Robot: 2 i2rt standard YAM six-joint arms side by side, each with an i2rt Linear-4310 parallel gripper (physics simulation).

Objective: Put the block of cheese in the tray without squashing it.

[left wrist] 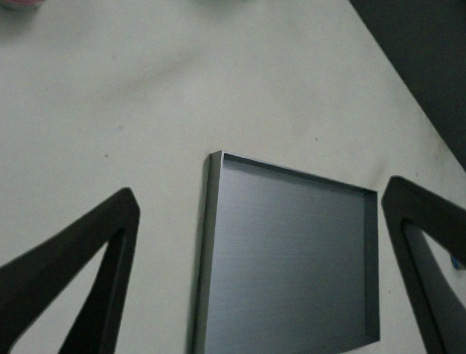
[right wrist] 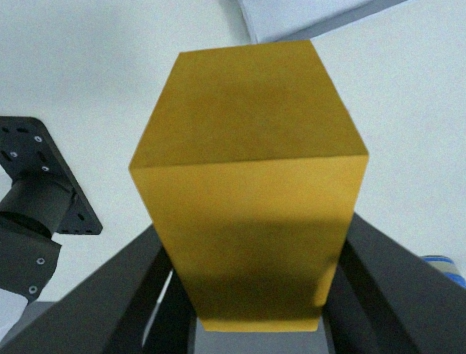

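Note:
The block of cheese [right wrist: 250, 200], a large yellow-orange block, fills the middle of the right wrist view. My right gripper [right wrist: 252, 186] is shut on it, one finger against each side, and the block hides the fingertips. The grey metal tray [left wrist: 290, 260] [right wrist: 305, 15] lies on the table. It is open-topped, with low walls, and its visible inside is bare. In the right wrist view part of it shows at the top, beyond the block. My left gripper [left wrist: 256, 193] is open, its fingers apart over and beside the tray, with nothing between them.
A black mount with a cylindrical part [right wrist: 37, 195] is at the left of the right wrist view. A blue-striped object [right wrist: 445, 267] [left wrist: 456, 263] shows at the right. A pinkish round object [left wrist: 20, 2] is cut off at the top left. The table's edge runs along the upper right.

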